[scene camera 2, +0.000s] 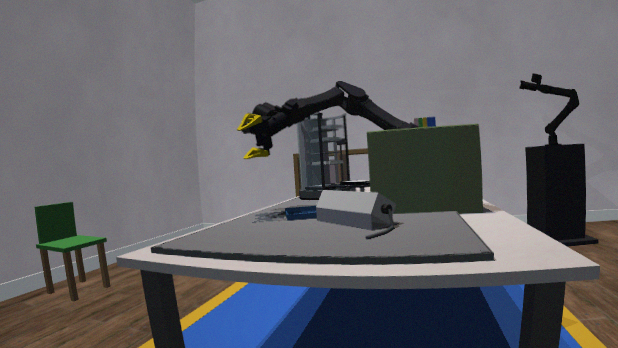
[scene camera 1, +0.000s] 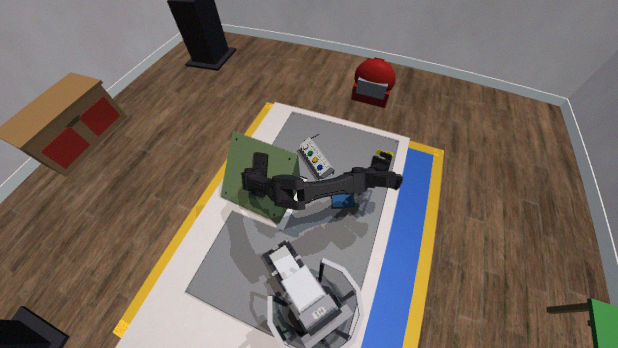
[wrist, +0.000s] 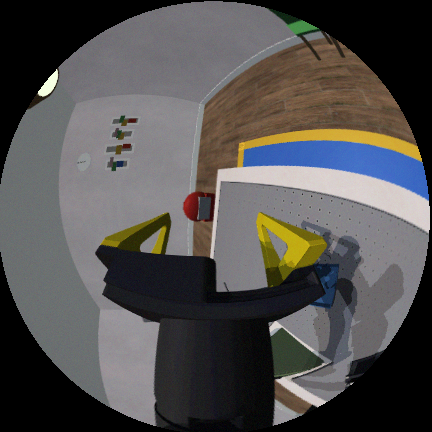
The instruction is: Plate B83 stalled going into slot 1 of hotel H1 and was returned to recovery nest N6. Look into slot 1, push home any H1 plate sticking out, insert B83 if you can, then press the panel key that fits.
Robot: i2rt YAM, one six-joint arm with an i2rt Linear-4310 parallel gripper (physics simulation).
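Places are measured from the arm's base along level axes (x left, y back, z up), in centimetres.
Pixels of known places: gripper, fingertip midpoint: [scene camera 2: 241, 144] [scene camera 1: 388, 163] [wrist: 213, 216]; arm's base, link origin: [scene camera 2: 418, 163] [scene camera 1: 260, 174].
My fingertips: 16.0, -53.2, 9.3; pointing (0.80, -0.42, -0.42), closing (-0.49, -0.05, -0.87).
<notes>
Ahead of a thing's pixels: the offset from my fingertips to its top centre, as dx, dy, dz. "pt": to the spot under its first point.
My gripper [scene camera 1: 384, 153] [scene camera 2: 242, 143] [wrist: 213, 216] is open with nothing between its yellow fingers, high above the table's edge. Hotel H1 [scene camera 1: 305, 287] [scene camera 2: 327, 140] is a tall shelved tower at the table's other end, well away from the gripper; the inside of slot 1 cannot be made out. A smaller white surface @[pt -47.1, +30.5, -15.8] [scene camera 1: 284, 260] shows beside its top. A blue tray @[-7.1, +16.0, -21.4] [scene camera 1: 343, 201] [scene camera 2: 301, 213] [wrist: 327, 285] lies on the grey board, partly under the arm's shadow; no N6 label is readable. Plate B83 cannot be made out. The key panel @[+7.5, +33.5, -14.8] [scene camera 1: 316, 157] [scene camera 2: 345, 207] has white, green, yellow and blue keys.
A green upright screen [scene camera 1: 235, 167] [scene camera 2: 425, 170] [wrist: 297, 352] stands near the arm's base. A pale octagonal rail @[pt -55.2, +3.7, +15.6] [scene camera 1: 359, 295] surrounds the hotel. A cable @[pt +23.8, +40.7, -22.8] [scene camera 2: 381, 233] leaves the panel. A red object [scene camera 1: 375, 77] [wrist: 197, 206] stands on the floor beyond the table.
</notes>
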